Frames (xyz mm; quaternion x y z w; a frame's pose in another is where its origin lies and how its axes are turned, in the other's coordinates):
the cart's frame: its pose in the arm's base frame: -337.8 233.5 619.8 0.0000 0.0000 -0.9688 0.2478
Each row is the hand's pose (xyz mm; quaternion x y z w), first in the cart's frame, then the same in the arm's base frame.
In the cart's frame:
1: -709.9 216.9 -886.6 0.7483 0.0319 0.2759 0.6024
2: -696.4 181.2 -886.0 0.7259 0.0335 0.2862 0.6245
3: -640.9 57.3 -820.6 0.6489 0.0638 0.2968 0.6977
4: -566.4 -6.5 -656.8 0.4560 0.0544 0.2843 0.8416
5: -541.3 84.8 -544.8 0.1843 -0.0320 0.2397 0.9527
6: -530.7 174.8 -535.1 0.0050 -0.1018 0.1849 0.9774
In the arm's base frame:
1: 389.1 384.1 -266.8 0.2163 -0.7171 -0.5152 0.4166
2: 360.1 408.9 -266.2 0.2123 -0.6950 -0.5341 0.4320
3: 251.9 491.0 -200.8 0.2226 -0.6128 -0.6024 0.4604
4: 155.9 511.2 -37.0 0.1657 -0.4283 -0.7449 0.4840
5: 177.7 419.0 75.0 0.0147 -0.1865 -0.8636 0.4683
6: 211.7 335.0 84.7 -0.0974 -0.0301 -0.9011 0.4214

